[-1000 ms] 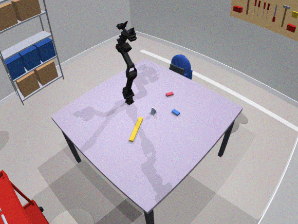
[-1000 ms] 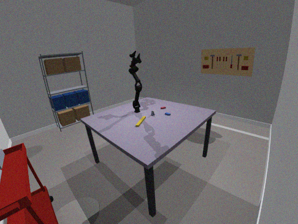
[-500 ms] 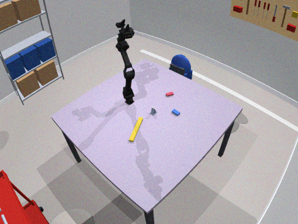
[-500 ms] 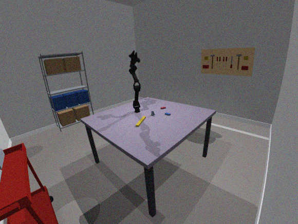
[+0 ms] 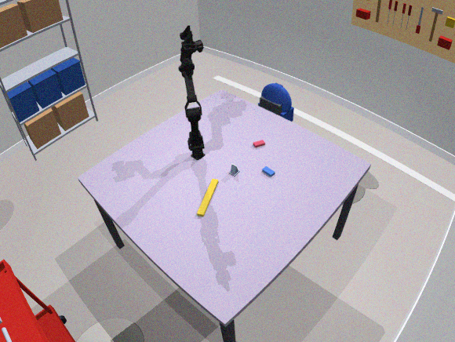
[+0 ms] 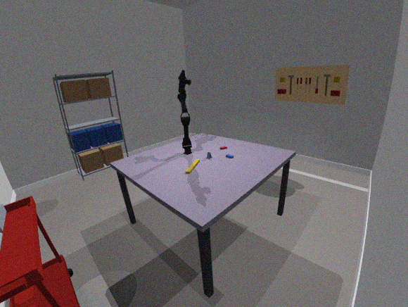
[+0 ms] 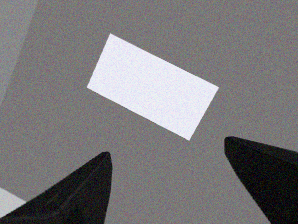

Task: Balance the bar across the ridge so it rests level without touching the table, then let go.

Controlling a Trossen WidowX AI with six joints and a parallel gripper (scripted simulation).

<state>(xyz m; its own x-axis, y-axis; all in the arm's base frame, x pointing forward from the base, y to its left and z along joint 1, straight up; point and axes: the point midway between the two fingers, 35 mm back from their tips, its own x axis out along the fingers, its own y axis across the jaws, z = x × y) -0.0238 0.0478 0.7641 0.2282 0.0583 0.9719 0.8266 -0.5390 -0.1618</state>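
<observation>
Now: gripper tip 790 mm above the long yellow bar, 310 mm short of it and 240 mm to the left of it. The rest, counted from my gripper tip: small red block: 790 mm below, 260 mm to the left, 220 mm ahead; small blue block: 790 mm below, 420 mm ahead, 110 mm to the left.
</observation>
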